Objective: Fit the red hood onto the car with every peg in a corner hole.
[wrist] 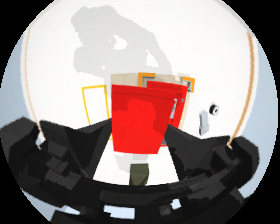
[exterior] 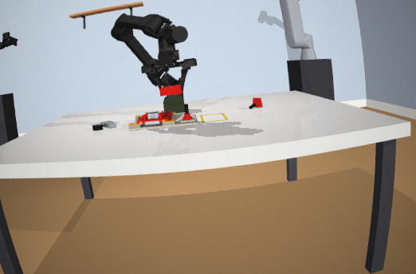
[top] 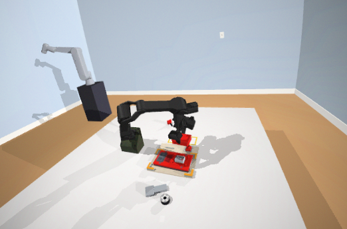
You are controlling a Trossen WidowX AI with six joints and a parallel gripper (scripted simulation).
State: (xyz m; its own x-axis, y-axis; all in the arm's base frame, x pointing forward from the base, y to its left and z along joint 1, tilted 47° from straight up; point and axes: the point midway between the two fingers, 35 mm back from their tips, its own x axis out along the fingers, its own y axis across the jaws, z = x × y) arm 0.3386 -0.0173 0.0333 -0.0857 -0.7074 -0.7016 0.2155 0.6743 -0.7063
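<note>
Now: gripper tip 1 cm past the grey engine block, 7 cm to the left of it and 8 cm above it. Round my gripper tip: red hood: 1 cm above; then small wheel: 4 cm behind, 29 cm to the right, 10 cm below.
</note>
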